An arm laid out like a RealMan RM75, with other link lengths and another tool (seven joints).
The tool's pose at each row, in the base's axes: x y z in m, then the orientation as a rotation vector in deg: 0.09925, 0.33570, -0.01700, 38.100, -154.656, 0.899; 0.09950, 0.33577, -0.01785, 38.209, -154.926, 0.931; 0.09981, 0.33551, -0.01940, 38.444, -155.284, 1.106; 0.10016, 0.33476, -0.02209, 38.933, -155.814, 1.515; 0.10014, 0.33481, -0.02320, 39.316, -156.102, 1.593; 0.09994, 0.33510, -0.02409, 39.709, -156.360, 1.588; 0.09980, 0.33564, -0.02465, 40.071, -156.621, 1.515; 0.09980, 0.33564, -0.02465, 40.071, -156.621, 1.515; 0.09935, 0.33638, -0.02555, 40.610, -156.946, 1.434
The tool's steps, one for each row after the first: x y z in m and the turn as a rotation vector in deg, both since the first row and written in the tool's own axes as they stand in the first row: -0.00053, -0.00011, 0.00070, 0.095, -0.274, -0.023; -0.00121, -0.00060, 0.00207, 0.325, -0.635, -0.098; -0.00209, -0.00162, 0.00454, 0.792, -1.175, -0.283; -0.00248, -0.00165, 0.00558, 0.969, -1.517, -0.481; -0.00275, -0.00137, 0.00645, 1.086, -1.846, -0.699; -0.00307, -0.00087, 0.00697, 1.152, -2.182, -0.905; -0.00307, -0.00087, 0.00697, 1.152, -2.182, -0.905; -0.00335, -0.00007, 0.00790, 1.257, -2.620, -1.217
